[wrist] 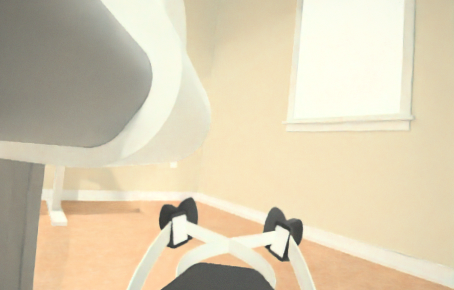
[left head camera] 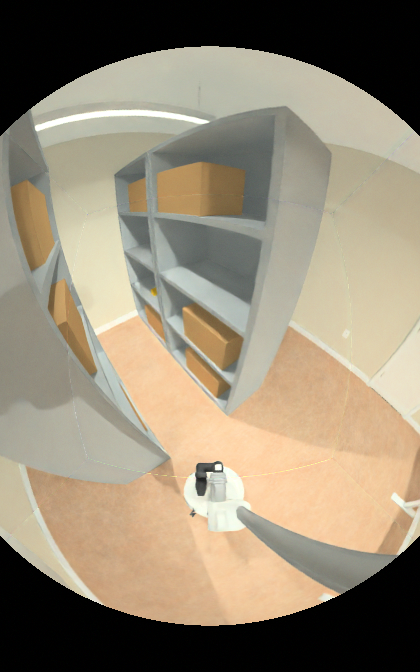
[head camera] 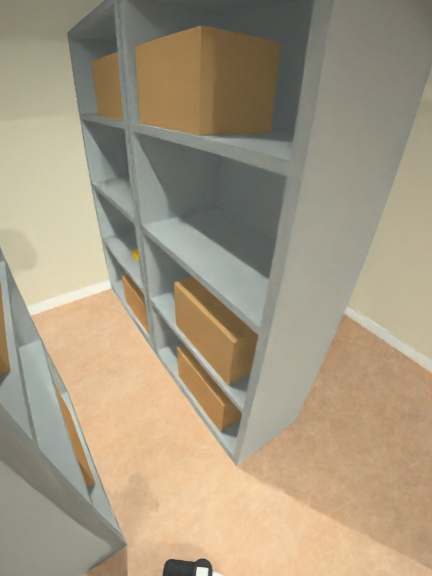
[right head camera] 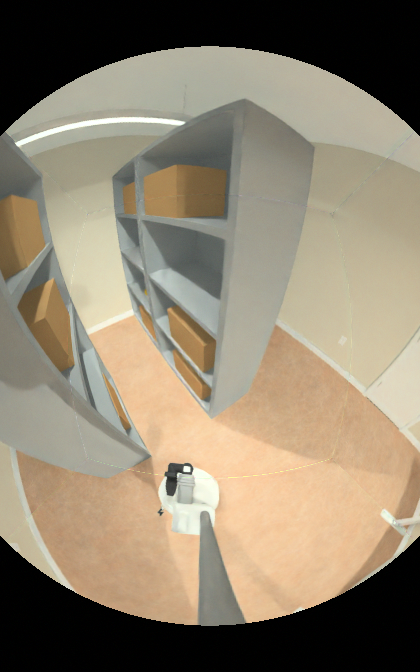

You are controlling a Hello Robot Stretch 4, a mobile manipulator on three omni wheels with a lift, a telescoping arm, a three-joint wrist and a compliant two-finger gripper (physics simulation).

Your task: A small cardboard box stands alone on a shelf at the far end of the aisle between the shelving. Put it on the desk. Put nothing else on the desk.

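Places are measured from the robot's base along level axes (x ahead, y left, z up), in metres.
Pixels of known places: gripper, fingertip midpoint: point(wrist: 231, 219).
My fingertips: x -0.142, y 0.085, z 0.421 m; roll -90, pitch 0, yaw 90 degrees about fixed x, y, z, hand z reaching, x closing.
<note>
For each thing: its middle in the pictures, then the offset to it from my fingertips. "pt": a spot on its surface instead.
- box at the middle of its body: point(head camera: 152, 297) 1.880 m ahead, 0.471 m left, 0.237 m down
- foot at a spot on its surface: point(wrist: 58, 195) pt 1.544 m back, 1.183 m right, 0.324 m down
My gripper point(wrist: 231, 219) is open and empty in the wrist view, its two dark fingertips well apart above the floor. Several cardboard boxes stand in the shelving; I cannot tell which, if any, is the small one that stands alone. In the far bay of the right rack, one box point(head camera: 135, 302) point(left head camera: 155, 322) point(right head camera: 147, 322) shows low down, partly hidden. Of the desk, a white leg and foot point(wrist: 58, 195) shows behind my arm in the wrist view, and white foot parts point(left head camera: 404, 504) point(right head camera: 392, 518) show at the right edge of both side head views.
The right rack point(head camera: 335, 150) point(left head camera: 295, 225) point(right head camera: 265, 225) holds large boxes point(head camera: 170, 82) point(head camera: 215, 327) and a yellow thing point(head camera: 135, 255) point(left head camera: 154, 291). The left rack point(head camera: 45, 520) point(left head camera: 75, 430) point(right head camera: 60, 425) ends close beside my base. The floor aisle point(head camera: 100, 380) runs between the racks to the wall.
</note>
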